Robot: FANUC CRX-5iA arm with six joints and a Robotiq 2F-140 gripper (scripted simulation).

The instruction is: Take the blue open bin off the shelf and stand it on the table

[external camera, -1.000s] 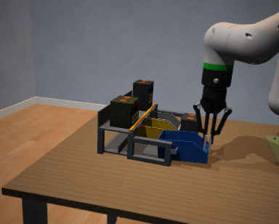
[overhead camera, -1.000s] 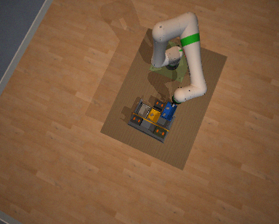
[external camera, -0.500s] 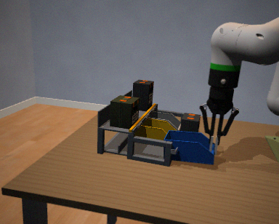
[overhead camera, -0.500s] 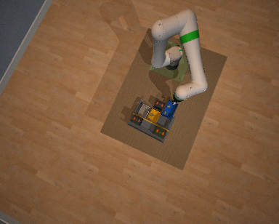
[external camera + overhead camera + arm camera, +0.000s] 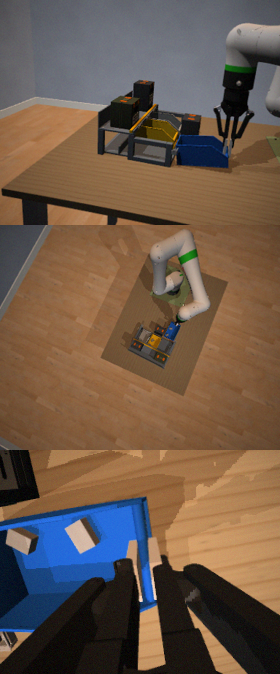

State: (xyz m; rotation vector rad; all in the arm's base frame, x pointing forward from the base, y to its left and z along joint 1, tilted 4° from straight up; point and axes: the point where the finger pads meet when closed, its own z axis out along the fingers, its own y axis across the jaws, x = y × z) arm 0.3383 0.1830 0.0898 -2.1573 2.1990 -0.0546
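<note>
Right now my hand is 80 mm short of the blue bin and 30 mm above it. From my hand the other things lie so: grey bin 270 mm ahead, 230 mm to the right, 30 mm below; yellow bin 270 mm ahead, 120 mm to the right, 30 mm below.
</note>
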